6 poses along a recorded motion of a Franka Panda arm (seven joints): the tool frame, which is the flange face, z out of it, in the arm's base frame.
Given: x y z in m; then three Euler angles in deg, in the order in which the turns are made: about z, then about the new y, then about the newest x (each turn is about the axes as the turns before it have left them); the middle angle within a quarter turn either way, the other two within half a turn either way.
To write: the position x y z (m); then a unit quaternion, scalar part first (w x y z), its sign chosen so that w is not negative. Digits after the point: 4 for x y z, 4 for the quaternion.
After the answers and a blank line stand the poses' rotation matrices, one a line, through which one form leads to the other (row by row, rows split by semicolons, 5 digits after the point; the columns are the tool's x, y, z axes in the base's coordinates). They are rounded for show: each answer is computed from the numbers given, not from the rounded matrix.
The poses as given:
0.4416 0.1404 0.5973 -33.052 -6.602 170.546
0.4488 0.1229 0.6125 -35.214 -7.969 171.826
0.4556 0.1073 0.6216 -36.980 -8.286 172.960
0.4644 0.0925 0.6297 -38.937 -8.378 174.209
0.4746 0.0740 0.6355 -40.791 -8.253 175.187
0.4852 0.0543 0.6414 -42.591 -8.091 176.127
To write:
0.4416 0.1404 0.5973 0.0952 0.9525 -0.2876 0.0316
0.4488 0.1229 0.6125 0.0887 0.9469 -0.3057 0.0446
0.4556 0.1073 0.6216 0.0809 0.9427 -0.3199 0.0490
0.4644 0.0925 0.6297 0.0718 0.9379 -0.3355 0.0520
0.4746 0.0740 0.6355 0.0643 0.9330 -0.3501 0.0528
0.4852 0.0543 0.6414 0.0570 0.9280 -0.3643 0.0535

0.83262 -0.55382 0.00547; -0.54178 -0.81649 -0.19953; 0.11497 0.16317 -0.97988
0.80911 -0.58688 0.03013; -0.57106 -0.79734 -0.19529; 0.13864 0.14081 -0.98028
0.79051 -0.61111 0.04053; -0.59526 -0.78220 -0.18394; 0.14411 0.12128 -0.98210
0.76954 -0.63669 0.04934; -0.62176 -0.76463 -0.16959; 0.14570 0.09982 -0.98428
0.74926 -0.66012 0.05348; -0.64654 -0.74656 -0.15697; 0.14354 0.08304 -0.98615
0.72888 -0.68221 0.05767; -0.67002 -0.72809 -0.14476; 0.14075 0.06687 -0.98778

